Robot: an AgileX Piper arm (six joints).
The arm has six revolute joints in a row. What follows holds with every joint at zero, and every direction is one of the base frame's.
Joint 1 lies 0.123 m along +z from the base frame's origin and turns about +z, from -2.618 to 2.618 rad.
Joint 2 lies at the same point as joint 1 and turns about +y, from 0 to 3.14 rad.
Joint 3 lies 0.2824 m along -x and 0.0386 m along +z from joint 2 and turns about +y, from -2.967 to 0 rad.
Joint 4 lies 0.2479 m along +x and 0.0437 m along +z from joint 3 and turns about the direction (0.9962, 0, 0.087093), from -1.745 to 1.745 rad.
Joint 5 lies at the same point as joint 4 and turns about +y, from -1.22 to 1.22 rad.
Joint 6 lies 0.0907 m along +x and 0.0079 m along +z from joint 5 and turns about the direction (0.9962, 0, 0.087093), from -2.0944 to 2.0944 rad.
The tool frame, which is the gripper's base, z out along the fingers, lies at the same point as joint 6; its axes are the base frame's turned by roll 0, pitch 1.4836 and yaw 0 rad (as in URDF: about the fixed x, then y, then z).
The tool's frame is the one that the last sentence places.
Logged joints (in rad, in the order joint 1, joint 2, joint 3, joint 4, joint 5, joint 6), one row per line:
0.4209 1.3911 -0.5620 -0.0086 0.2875 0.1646
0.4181 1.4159 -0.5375 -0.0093 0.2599 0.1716
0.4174 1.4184 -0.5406 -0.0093 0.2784 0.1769
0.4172 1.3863 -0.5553 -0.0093 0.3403 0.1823
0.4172 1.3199 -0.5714 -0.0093 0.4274 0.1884
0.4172 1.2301 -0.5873 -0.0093 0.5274 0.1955
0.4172 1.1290 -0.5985 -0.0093 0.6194 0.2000
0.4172 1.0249 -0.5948 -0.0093 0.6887 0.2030
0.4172 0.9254 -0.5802 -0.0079 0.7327 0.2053
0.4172 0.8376 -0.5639 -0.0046 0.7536 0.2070
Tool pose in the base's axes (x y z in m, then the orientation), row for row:
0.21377 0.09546 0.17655 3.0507 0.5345 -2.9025
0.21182 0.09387 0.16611 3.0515 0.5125 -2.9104
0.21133 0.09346 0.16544 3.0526 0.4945 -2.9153
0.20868 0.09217 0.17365 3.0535 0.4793 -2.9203
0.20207 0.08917 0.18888 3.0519 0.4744 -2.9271
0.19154 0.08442 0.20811 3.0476 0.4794 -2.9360
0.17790 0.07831 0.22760 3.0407 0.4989 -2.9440
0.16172 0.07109 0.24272 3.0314 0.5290 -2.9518
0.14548 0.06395 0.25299 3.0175 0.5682 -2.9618
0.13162 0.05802 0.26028 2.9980 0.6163 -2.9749
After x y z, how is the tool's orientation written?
As angles about the fixed x, y, z axes (roll, pitch, yaw), in radians.
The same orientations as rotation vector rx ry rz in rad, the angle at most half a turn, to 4 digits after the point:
-0.3441 2.5917 0.2034
-0.3349 2.6147 0.1977
-0.3292 2.6333 0.1930
-0.3232 2.6491 0.1889
-0.3150 2.6548 0.1885
-0.3043 2.6507 0.1917
-0.2951 2.6318 0.1996
-0.2869 2.6020 0.2109
-0.2780 2.5630 0.2271
-0.2682 2.5147 0.2482

